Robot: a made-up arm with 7 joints. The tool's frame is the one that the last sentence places. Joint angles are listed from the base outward.
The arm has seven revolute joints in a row. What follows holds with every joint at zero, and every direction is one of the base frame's. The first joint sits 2 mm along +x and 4 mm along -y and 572 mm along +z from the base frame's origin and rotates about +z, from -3.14 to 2.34 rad. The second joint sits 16 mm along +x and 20 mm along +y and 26 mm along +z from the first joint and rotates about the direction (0, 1, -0.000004), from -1.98 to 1.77 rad. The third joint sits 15 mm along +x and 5 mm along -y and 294 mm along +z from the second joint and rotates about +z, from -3.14 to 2.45 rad. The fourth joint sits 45 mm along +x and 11 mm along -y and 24 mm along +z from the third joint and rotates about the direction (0, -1, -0.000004), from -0.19 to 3.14 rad. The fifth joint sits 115 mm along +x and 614 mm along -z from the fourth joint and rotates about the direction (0, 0.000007, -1), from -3.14 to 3.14 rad. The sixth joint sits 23 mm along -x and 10 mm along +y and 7 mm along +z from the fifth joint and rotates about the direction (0, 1, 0.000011), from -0.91 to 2.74 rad. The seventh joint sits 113 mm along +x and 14 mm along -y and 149 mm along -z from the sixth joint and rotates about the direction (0, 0.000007, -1), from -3.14 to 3.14 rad. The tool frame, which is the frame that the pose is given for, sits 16 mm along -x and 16 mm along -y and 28 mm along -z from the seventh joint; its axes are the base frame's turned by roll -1.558, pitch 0.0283 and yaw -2.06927 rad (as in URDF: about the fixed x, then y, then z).
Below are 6 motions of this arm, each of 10 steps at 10 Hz.
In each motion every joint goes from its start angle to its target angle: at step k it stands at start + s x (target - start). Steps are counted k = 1, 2, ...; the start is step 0. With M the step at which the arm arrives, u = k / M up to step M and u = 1 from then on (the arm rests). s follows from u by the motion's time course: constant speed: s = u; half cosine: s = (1 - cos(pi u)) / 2; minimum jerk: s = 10 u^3 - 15 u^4 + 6 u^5.
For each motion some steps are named. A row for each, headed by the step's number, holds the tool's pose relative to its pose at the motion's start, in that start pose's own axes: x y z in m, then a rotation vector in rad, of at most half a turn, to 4 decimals.
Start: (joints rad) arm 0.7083 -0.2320 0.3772 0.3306 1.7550 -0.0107 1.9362
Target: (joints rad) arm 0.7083 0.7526 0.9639 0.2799 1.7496 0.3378 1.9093
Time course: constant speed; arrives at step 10
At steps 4, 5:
4: -0.0820 0.0762 0.2662 0.5082 -0.1627 0.1107
5: -0.1058 0.0722 0.3362 0.6434 -0.1898 0.1295

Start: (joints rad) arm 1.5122 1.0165 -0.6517 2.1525 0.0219 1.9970 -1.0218
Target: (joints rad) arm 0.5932 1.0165 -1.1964 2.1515 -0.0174 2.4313 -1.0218
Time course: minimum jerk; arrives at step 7
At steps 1, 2, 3, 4, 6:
1: 0.0226 0.0083 -0.0102 -0.0122 0.0270 0.0185
2: 0.1321 0.0573 -0.0710 -0.0776 0.1660 0.1188
3: 0.2921 0.1670 -0.2113 -0.2047 0.4127 0.3175
4: 0.4036 0.3123 -0.4096 -0.3635 0.6901 0.5749
6: 0.4215 0.4901 -0.6833 -0.5789 1.0283 0.9426

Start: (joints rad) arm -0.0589 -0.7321 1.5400 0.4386 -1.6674 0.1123 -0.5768
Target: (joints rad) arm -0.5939 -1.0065 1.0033 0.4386 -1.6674 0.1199 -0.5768
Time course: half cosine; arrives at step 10
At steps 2, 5, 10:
2: -0.0257 0.0174 -0.0499 -0.0548 0.0658 0.0503
5: -0.1718 0.0427 -0.2490 -0.3013 0.3265 0.2591
10: -0.3941 -0.0417 -0.4396 -0.6391 0.6007 0.5048

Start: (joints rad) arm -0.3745 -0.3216 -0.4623 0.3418 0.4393 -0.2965 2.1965
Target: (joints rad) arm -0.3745 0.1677 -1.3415 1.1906 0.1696 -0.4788 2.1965
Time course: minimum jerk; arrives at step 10
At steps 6, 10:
6: -0.4358 -0.0924 -0.2326 -0.3532 0.0317 0.6509
10: -0.5845 -0.2680 -0.3328 -0.5033 -0.1469 1.0131

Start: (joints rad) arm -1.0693 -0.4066 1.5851 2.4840 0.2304 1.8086 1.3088
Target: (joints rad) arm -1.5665 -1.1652 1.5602 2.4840 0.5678 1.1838 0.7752
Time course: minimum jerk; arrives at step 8
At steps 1, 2, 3, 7, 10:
1: -0.0013 0.0035 -0.0059 0.0070 -0.0107 0.0076
2: -0.0082 0.0257 -0.0374 0.0455 -0.0701 0.0460
3: -0.0212 0.0834 -0.0942 0.1222 -0.1925 0.1059
7: -0.0365 0.4818 -0.2015 0.3965 -0.7340 0.1530
10: -0.0354 0.4929 -0.2009 0.4011 -0.7462 0.1509

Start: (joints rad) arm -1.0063 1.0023 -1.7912 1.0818 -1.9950 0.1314 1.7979
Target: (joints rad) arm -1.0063 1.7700 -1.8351 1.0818 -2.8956 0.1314 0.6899
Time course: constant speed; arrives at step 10
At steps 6, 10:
6: 0.0035 -0.0329 0.0651 0.1115 -1.5892 -0.2113
10: -0.0214 -0.0635 0.1024 0.0236 -2.6302 -0.4795

